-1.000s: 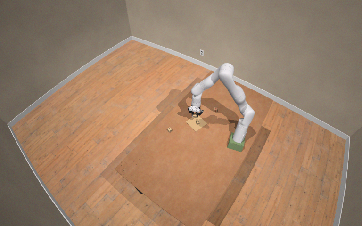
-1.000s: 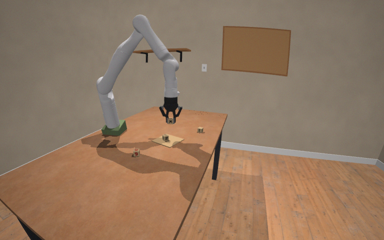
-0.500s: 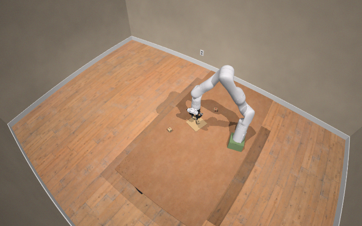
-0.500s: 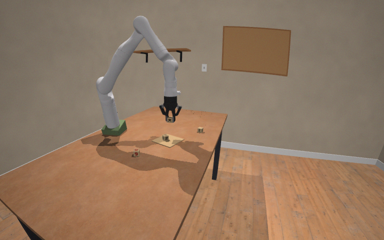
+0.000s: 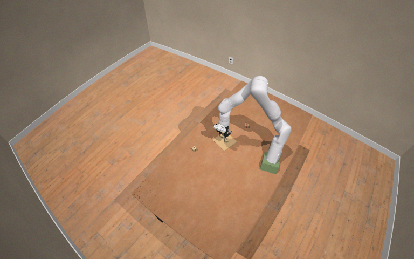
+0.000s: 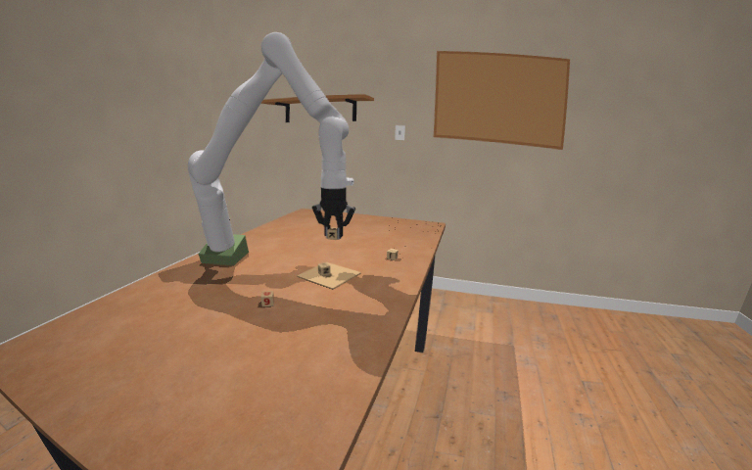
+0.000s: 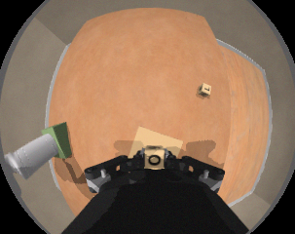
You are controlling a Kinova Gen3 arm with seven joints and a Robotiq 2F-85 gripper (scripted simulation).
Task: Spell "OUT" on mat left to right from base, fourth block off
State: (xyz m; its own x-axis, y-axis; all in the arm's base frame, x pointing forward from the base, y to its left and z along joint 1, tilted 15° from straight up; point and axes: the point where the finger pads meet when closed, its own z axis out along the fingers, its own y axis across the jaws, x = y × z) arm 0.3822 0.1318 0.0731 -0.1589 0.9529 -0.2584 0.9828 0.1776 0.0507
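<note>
Now: the tan mat 1 cm ahead of my hand, 4 cm to the right of it and 12 cm below it. Round my hand: letter block (right at my hand).
</note>
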